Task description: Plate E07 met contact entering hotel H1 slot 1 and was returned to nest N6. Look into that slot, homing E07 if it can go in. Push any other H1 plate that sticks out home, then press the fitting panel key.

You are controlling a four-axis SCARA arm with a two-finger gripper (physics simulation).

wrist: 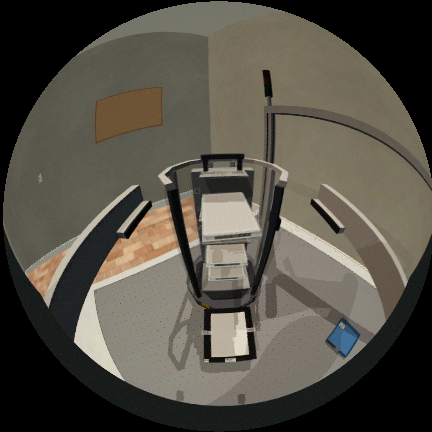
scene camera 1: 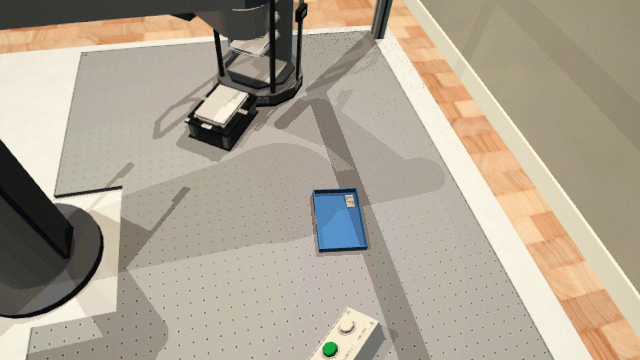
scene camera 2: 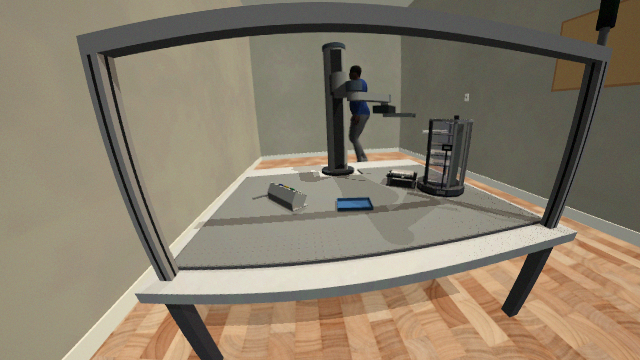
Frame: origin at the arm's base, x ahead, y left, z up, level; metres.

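Seen in the pictures: gripper, fingertip midpoint: (wrist: 234,190) (scene camera 2: 414,115); arm's base, link origin: (scene camera 1: 40,258) (scene camera 2: 338,171).
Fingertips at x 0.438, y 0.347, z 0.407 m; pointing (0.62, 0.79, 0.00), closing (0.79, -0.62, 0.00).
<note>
Pixels of each thing's top centre, then the offset from my fingertips to it.
- pale plate, top centre: (wrist: 228,333) (scene camera 1: 221,103) (scene camera 2: 402,171) dx -0.025, dy -0.036, dz -0.320 m
- black nest, top centre: (wrist: 228,334) (scene camera 1: 221,104) (scene camera 2: 402,172) dx -0.025, dy -0.036, dz -0.325 m
- key panel, top centre: (scene camera 2: 284,185) dx +0.086, dy -0.699, dz -0.311 m
- green key, top centre: (scene camera 1: 331,348) dx +0.091, dy -0.666, dz -0.320 m
- white key, top centre: (scene camera 1: 348,324) dx +0.131, dy -0.635, dz -0.320 m
- shallow blue tray, top centre: (scene camera 1: 339,216) (wrist: 345,336) (scene camera 2: 354,202) dx +0.193, dy -0.387, dz -0.377 m
The hotel (scene camera 1: 265,96) (scene camera 2: 441,189) (wrist: 184,240) is an upright rack with black posts. Its high plate (scene camera 2: 433,131) (wrist: 229,215) sticks out past the front posts towards my gripper. Lower plates (wrist: 226,254) are stacked beneath it; slot numbers are unreadable. A pale plate (scene camera 1: 221,104) (scene camera 2: 402,174) (wrist: 228,335) lies in a black nest (scene camera 1: 209,138) (scene camera 2: 401,183) (wrist: 207,346) before the hotel; its label is not readable. My gripper (scene camera 2: 411,115) (wrist: 234,190) is open and empty, at height in front of the hotel, fingers wide either side of it in the wrist view. The key panel (scene camera 1: 371,341) (scene camera 2: 287,197) shows a green key (scene camera 1: 329,349) and a white key (scene camera 1: 347,327).
A shallow blue tray (scene camera 1: 340,225) (scene camera 2: 354,204) (wrist: 343,338) lies on the perforated mat. The arm's column (scene camera 1: 35,235) (scene camera 2: 335,120) stands at the table edge. A grey frame (scene camera 2: 350,19) spans the table's other side. A person (scene camera 2: 359,102) in blue stands behind the arm.
</note>
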